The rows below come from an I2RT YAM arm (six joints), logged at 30 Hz.
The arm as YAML. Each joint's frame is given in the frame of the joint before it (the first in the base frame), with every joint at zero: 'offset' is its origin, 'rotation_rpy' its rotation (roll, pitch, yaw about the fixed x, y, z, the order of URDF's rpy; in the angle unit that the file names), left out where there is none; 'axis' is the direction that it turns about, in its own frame. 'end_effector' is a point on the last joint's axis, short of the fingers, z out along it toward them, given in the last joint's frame.
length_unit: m
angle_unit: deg
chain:
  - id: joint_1
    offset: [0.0, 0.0, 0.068]
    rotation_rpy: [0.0, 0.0, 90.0]
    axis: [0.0, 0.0, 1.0]
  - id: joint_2
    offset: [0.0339, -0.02, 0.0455]
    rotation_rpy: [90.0, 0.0, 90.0]
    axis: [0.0, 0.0, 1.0]
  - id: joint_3
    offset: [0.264, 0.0, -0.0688]
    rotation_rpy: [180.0, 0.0, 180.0]
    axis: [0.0, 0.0, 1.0]
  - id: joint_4
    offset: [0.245, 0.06, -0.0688]
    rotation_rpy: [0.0, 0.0, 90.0]
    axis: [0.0, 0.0, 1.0]
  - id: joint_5
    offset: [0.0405, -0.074, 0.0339]
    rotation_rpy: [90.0, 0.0, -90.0]
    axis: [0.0, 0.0, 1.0]
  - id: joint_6
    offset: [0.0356, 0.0, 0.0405]
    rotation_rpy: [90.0, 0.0, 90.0]
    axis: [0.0, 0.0, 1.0]
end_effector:
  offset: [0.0, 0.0, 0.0]
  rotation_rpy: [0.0, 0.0, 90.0]
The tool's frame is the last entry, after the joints.
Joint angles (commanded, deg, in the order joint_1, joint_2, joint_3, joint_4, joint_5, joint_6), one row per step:
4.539, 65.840, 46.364, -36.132, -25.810, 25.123
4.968, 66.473, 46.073, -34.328, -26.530, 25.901
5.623, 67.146, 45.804, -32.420, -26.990, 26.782
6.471, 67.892, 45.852, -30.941, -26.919, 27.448
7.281, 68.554, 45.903, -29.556, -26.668, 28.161
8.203, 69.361, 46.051, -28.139, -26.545, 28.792
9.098, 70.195, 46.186, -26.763, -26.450, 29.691
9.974, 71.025, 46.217, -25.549, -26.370, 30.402
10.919, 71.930, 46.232, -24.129, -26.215, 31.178
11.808, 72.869, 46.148, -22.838, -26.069, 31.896
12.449, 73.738, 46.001, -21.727, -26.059, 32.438
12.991, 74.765, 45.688, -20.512, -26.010, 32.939
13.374, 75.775, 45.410, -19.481, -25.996, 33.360
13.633, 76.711, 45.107, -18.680, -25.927, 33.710
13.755, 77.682, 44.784, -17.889, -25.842, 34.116
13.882, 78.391, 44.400, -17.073, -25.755, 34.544
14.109, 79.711, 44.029, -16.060, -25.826, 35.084
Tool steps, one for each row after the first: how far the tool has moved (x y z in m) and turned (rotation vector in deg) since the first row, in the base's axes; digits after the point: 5 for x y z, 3 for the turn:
0.00315, 0.00235, -0.00177, 1.031, -0.453, 0.267
0.00640, 0.00553, -0.00352, 1.913, -0.942, 0.553
0.00970, 0.00929, -0.00441, 2.259, -1.384, 0.887
0.01268, 0.01287, -0.00512, 2.498, -1.809, 1.045
0.01600, 0.01714, -0.00581, 2.814, -2.241, 1.452
0.01921, 0.02143, -0.00675, 3.283, -2.449, 1.657
0.02187, 0.02566, -0.00847, 3.644, -2.486, 1.984
0.02476, 0.03032, -0.01039, 4.005, -2.606, 2.292
0.02725, 0.03478, -0.01319, 4.304, -2.494, 2.584
0.02934, 0.03817, -0.01627, 4.586, -2.285, 2.835
0.03148, 0.04116, -0.02086, 4.771, -1.891, 2.983
0.03349, 0.04344, -0.02544, 4.912, -1.407, 3.046
0.03506, 0.04501, -0.03015, 4.935, -0.800, 2.993
0.03670, 0.04595, -0.03518, 4.952, -0.109, 2.749
0.03770, 0.04676, -0.03937, 5.023, 0.371, 2.501
0.03960, 0.04838, -0.04593, 5.172, 1.335, 2.350

